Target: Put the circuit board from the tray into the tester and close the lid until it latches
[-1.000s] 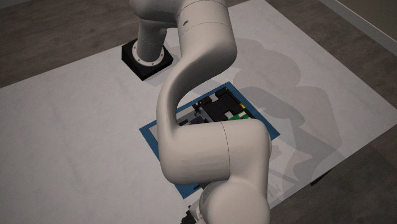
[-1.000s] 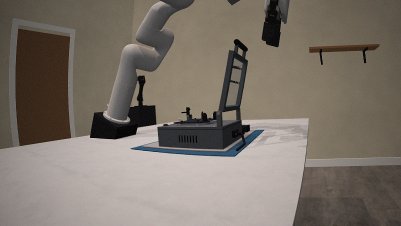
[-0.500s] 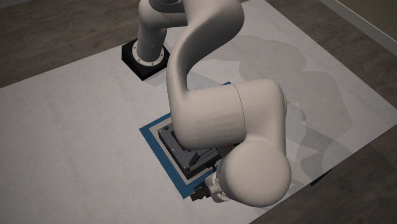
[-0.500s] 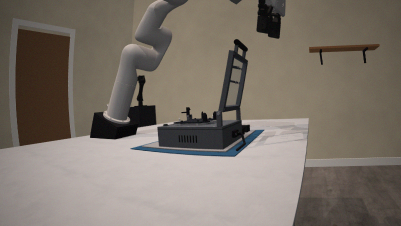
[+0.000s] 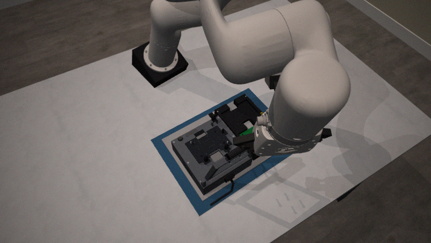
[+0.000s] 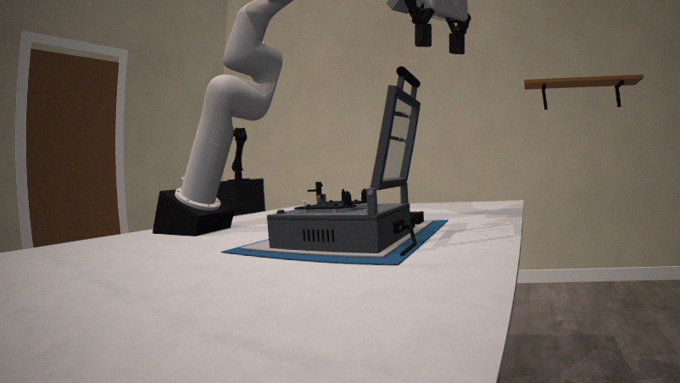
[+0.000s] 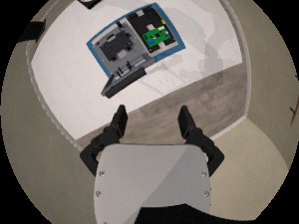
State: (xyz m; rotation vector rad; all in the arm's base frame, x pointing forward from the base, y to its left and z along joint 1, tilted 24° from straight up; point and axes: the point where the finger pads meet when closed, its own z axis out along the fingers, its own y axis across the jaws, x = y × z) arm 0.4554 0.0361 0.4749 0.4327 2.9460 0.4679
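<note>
Now: the green circuit board 190 mm behind my hand, 110 mm to the left of it and 310 mm below it. The rest, counted from my hand: lid: 80 mm behind, 40 mm to the right, 150 mm below; pin plate: 190 mm behind, 60 mm to the right, 260 mm below; tester: 170 mm behind, 20 mm to the right, 210 mm below.
</note>
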